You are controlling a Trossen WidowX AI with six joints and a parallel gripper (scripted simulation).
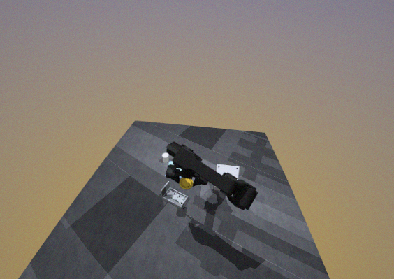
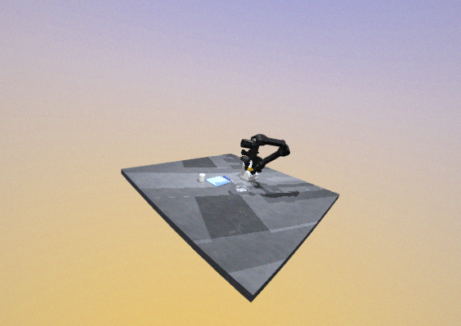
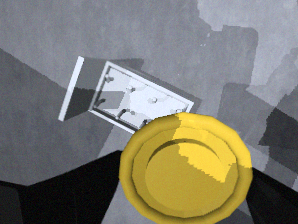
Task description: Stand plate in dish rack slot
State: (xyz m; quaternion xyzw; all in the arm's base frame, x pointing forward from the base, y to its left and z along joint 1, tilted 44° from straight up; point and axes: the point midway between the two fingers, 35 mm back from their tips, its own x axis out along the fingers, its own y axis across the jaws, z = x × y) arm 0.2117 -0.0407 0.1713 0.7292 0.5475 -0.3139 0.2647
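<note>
My gripper tip is now 140 mm above the grey dish rack, 60 mm short of it and 10 mm to the left of it. The rest, counted from my gripper tip: yellow plate (10 mm above); then light blue mat (220 mm to the right, 160 mm below, 50 mm ahead); then blue utensil (230 mm to the right, 160 mm below, 60 mm behind).
</note>
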